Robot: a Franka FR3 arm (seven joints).
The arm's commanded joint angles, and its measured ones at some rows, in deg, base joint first. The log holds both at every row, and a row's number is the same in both.
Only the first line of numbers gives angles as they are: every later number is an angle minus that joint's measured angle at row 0.
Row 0, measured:
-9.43, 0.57, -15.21, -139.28, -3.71, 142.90, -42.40
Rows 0 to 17, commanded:
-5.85, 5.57, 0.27, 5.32, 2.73, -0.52, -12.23
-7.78, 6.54, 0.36, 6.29, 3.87, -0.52, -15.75
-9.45, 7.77, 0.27, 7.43, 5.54, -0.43, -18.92
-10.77, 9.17, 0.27, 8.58, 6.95, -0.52, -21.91
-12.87, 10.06, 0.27, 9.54, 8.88, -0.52, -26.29
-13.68, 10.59, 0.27, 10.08, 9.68, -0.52, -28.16
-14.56, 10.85, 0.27, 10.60, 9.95, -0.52, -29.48
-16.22, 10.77, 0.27, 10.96, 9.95, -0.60, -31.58
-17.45, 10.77, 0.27, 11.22, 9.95, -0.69, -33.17
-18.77, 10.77, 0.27, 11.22, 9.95, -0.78, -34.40
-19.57, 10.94, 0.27, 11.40, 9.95, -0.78, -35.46
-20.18, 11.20, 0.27, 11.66, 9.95, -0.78, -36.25
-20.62, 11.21, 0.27, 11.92, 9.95, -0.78, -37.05
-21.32, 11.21, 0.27, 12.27, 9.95, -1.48, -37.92
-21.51, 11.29, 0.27, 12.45, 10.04, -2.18, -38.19
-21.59, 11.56, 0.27, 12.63, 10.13, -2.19, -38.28
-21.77, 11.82, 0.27, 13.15, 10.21, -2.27, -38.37
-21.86, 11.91, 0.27, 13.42, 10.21, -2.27, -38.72
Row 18, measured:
-20.45, 9.41, -0.27, 11.24, 8.88, -0.37, -36.93
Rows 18 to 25, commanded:
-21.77, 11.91, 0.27, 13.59, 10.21, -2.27, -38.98
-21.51, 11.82, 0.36, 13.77, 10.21, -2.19, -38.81
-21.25, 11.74, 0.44, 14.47, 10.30, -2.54, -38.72
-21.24, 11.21, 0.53, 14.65, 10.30, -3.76, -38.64
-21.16, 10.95, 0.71, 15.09, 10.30, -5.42, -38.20
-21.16, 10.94, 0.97, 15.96, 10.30, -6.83, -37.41
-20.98, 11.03, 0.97, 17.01, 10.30, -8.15, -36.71
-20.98, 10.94, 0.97, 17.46, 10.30, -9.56, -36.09
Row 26, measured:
-20.46, 10.56, 0.19, 14.27, 9.11, -4.61, -37.01
